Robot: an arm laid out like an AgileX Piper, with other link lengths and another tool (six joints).
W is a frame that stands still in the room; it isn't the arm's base.
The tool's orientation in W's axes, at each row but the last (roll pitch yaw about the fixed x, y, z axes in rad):
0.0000 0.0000 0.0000
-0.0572 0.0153 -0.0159
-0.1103 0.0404 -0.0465
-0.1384 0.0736 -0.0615
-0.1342 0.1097 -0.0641
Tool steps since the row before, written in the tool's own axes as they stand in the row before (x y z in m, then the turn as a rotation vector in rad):
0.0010 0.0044 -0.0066 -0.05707 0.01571 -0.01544
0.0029 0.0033 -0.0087 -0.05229 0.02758 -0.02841
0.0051 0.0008 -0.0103 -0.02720 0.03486 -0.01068
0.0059 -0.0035 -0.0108 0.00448 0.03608 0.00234
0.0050 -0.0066 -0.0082 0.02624 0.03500 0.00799
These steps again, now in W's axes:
0.0010 0.0044 -0.0066 -0.05707 0.01571 -0.01544
0.0028 0.0028 -0.0089 -0.05232 0.02675 -0.02914
0.0047 -0.0006 -0.0105 -0.02618 0.03473 -0.01334
0.0048 -0.0053 -0.0106 0.00648 0.03573 -0.00298
0.0037 -0.0079 -0.0077 0.02867 0.03399 0.00034

